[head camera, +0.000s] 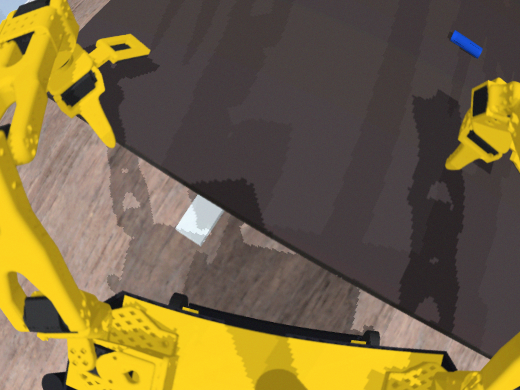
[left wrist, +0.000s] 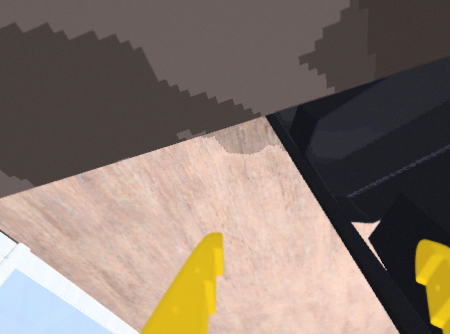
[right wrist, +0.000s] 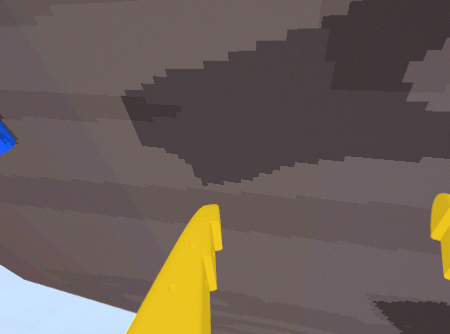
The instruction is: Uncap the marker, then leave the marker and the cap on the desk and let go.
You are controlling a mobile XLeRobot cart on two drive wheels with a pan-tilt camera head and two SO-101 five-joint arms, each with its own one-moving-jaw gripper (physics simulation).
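Seen in the pictures: left hand, tool point: (head camera: 88,113) (left wrist: 223,247); right hand, tool point: (head camera: 467,120) (right wrist: 220,220); left arm's base, link origin: (head camera: 110,355).
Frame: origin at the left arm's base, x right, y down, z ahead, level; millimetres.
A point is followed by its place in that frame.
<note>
The blue cap (head camera: 466,44) @(x 340, y 39, z 485 mm) (right wrist: 6,140) @(x 322, y 46, z 490 mm) lies on its side on the dark desk (head camera: 320,150) @(x 148, y 54, z 263 mm) (left wrist: 225,40) @(x -61, y 54, z 269 mm) (right wrist: 300,215) @(x 219, y 55, z 316 mm), at the upper right of the head view and cut by the left edge of the right wrist view. The marker body does not show in any view. My left gripper (head camera: 130,97) (left wrist: 320,239) is open and empty, above the desk's edge at the left. My right gripper (head camera: 462,159) (right wrist: 327,201) is open and empty above the desk, below the cap in the head view; one of its jaws is mostly hidden there.
The desk's near edge runs diagonally down to the right in the head view. Below it are the wooden floor (head camera: 160,280) @(x -171, y 774, z 147 mm) (left wrist: 150,225) @(x -860, y 774, z -227 mm), a small white block (head camera: 200,220) beside the edge, and my yellow cart body (head camera: 200,355) @(x 83, y 0, z 29 mm). A black part (left wrist: 390,135) stands at the right of the left wrist view.
</note>
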